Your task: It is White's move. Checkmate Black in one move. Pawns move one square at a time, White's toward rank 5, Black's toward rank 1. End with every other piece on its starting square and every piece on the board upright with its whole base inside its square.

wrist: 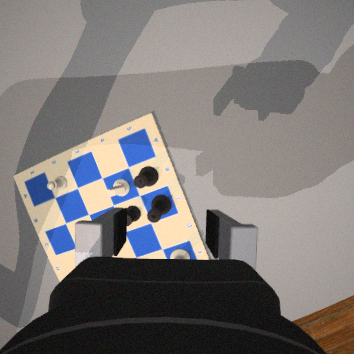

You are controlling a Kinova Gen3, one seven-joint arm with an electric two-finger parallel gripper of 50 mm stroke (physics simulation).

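Frame: origin at the arm's base, x ahead, y left, z up, level; metres.
Where they show: gripper, fingertip midpoint: [165, 225].
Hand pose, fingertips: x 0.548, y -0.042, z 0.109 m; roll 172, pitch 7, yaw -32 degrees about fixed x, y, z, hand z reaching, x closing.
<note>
After its pixels a point has its place.
The chessboard [161, 154] {x 0.542, y 0.003, z -0.063 m} lies tilted at lower left in the wrist view. A white piece [57, 183] {x 0.407, y 0.039, z -0.048 m} stands on a2. A white piece [120, 187] {x 0.486, y -0.007, z -0.032 m} with a bar-like top is on b4. A tall black piece [148, 176] {x 0.519, y -0.013, z -0.042 m} is on b5, another black piece [161, 204] {x 0.515, y -0.049, z -0.043 m} on c5, and a smaller black piece [133, 213] {x 0.477, y -0.043, z -0.050 m} on c4, partly behind the left finger. A white piece [180, 255] {x 0.500, y -0.119, z -0.052 m} on e5 is cut off by the gripper body. My gripper [165, 225] {x 0.548, y -0.042, z 0.109 m} is open and empty, above the board's right part. The fingers and gripper body hide c3 and the board's lower part.
The grey table top [290, 225] {x 0.640, y -0.158, z -0.069 m} surrounds the board, with large arm and gripper shadows across it. A brown wooden surface [332, 320] shows beyond the table edge at lower right.
</note>
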